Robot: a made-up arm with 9 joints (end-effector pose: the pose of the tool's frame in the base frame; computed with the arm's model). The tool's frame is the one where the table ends. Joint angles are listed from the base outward.
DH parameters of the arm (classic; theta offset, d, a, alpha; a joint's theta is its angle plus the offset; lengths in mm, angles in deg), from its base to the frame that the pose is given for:
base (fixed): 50.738 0 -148.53 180
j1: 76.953 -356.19 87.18 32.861
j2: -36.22 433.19 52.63 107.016
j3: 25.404 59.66 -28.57 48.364
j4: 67.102 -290.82 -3 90
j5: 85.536 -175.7 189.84 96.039
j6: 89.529 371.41 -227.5 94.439
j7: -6.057 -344.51 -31 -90
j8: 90 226 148 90
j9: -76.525 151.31 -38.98 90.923
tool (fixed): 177.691 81.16 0 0
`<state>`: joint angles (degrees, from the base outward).
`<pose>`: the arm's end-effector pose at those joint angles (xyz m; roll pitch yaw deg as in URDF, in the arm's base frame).
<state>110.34 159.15 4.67 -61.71 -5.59 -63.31 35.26 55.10 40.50</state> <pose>0.4595 -0.4046 -0.7214 5.86 46.50 151.20</pose>
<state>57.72 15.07 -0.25 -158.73 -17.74 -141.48 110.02 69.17 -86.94</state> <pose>-0.4575 -0.0103 -0.0351 -146.91 -45.44 70.58</pose>
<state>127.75 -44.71 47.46 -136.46 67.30 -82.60 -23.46 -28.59 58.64</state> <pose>-0.0150 -0.4839 0.2924 162.76 24.88 -36.23</pose>
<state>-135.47 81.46 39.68 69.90 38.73 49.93 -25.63 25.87 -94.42</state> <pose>0.1960 -0.3779 0.6632 17.59 -32.85 -27.71</pose>
